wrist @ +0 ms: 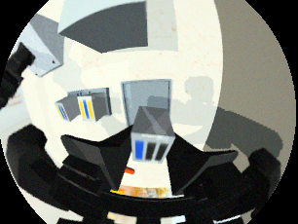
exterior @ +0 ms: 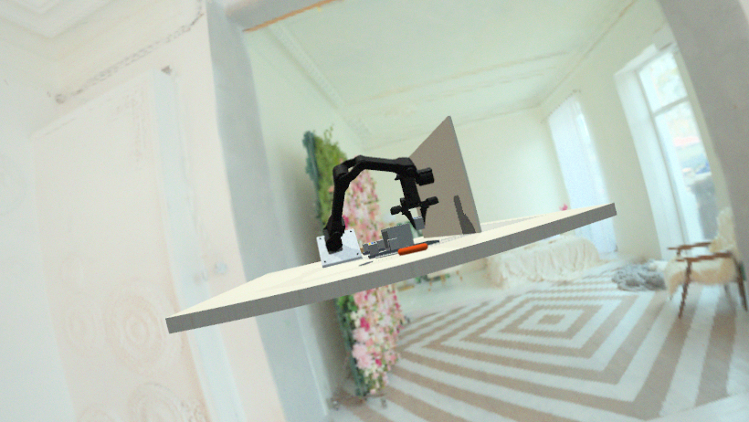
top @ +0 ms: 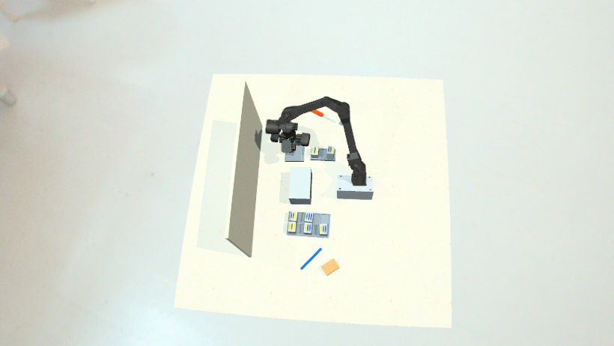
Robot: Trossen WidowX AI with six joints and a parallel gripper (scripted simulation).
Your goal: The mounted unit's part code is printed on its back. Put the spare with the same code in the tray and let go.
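The tray lies 10 mm behind my gripper tip and 70 mm below it. The rest, counted from my gripper tip: mounted unit (40 mm behind, 220 mm to the left, 20 mm below); then blue pen (90 mm behind, 560 mm to the left, 70 mm below); then grey panel (190 mm ahead, 200 mm to the left, 150 mm above).
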